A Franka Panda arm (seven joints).
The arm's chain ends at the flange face. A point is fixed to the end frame.
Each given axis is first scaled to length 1.
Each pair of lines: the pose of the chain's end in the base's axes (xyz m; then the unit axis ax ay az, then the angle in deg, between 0 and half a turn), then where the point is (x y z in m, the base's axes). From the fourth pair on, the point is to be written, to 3 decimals.
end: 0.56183 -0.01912 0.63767 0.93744 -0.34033 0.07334 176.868
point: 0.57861 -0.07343 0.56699
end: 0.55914 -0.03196 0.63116 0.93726 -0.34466 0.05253 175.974
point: 0.57222 -0.08642 0.55981
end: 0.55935 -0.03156 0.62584 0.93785 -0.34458 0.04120 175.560
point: 0.57070 -0.08595 0.55415
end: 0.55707 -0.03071 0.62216 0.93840 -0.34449 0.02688 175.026
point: 0.566 -0.085 0.550
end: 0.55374 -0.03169 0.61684 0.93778 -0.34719 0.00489 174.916
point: 0.559 -0.085 0.544
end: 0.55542 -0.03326 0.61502 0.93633 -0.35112 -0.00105 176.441
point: 0.561 -0.085 0.540
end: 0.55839 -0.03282 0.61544 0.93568 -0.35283 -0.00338 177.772
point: 0.564 -0.082 0.540
